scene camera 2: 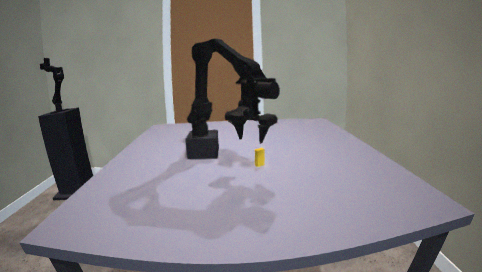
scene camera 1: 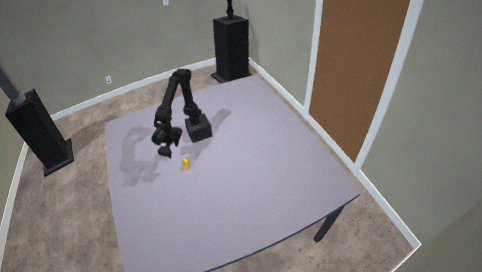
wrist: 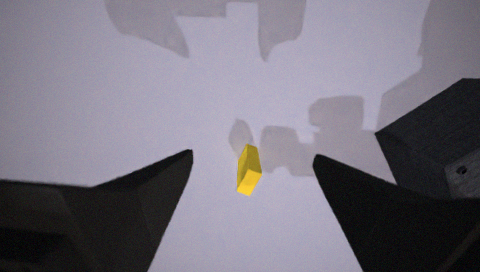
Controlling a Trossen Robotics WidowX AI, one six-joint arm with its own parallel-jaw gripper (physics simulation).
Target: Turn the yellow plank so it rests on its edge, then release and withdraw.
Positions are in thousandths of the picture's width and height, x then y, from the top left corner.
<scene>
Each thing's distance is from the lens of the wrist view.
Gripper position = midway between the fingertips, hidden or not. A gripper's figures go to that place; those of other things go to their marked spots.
my gripper (wrist: 528, 583): 11 cm
yellow plank (wrist: 520, 634): 17 cm
</scene>
